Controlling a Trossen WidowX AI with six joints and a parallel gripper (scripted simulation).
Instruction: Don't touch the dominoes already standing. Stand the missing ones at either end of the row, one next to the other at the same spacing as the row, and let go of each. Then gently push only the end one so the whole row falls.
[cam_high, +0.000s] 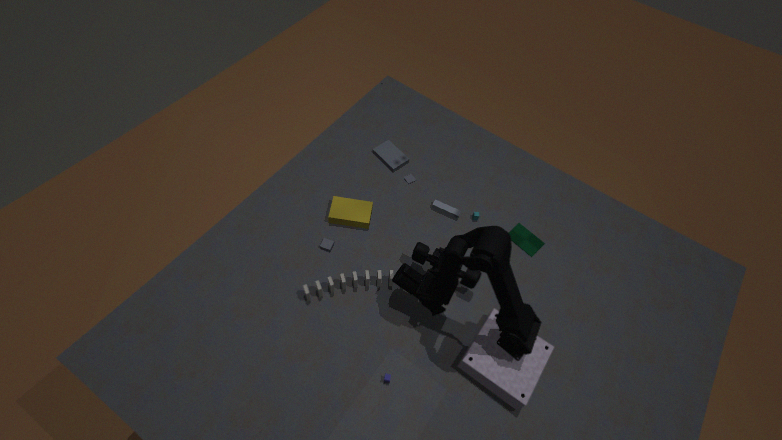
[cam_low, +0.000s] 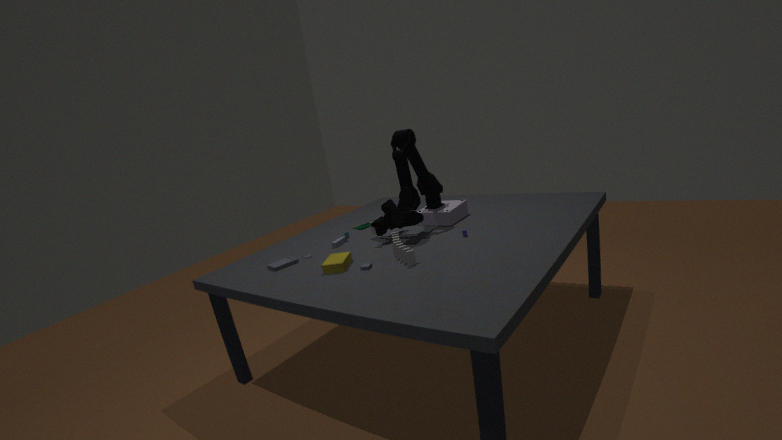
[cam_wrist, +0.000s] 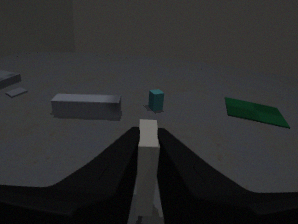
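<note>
The grey bar is 10 cm to the right of my gripper tip, 10 cm ahead of it and 5 cm below it. From my gripper tip the other things lie so: green card 19 cm to the right, 13 cm behind, 6 cm below; then small grey square 26 cm ahead, 11 cm to the right, 6 cm below; then teal cube 14 cm to the right, 5 cm below, 2 cm ahead.
</note>
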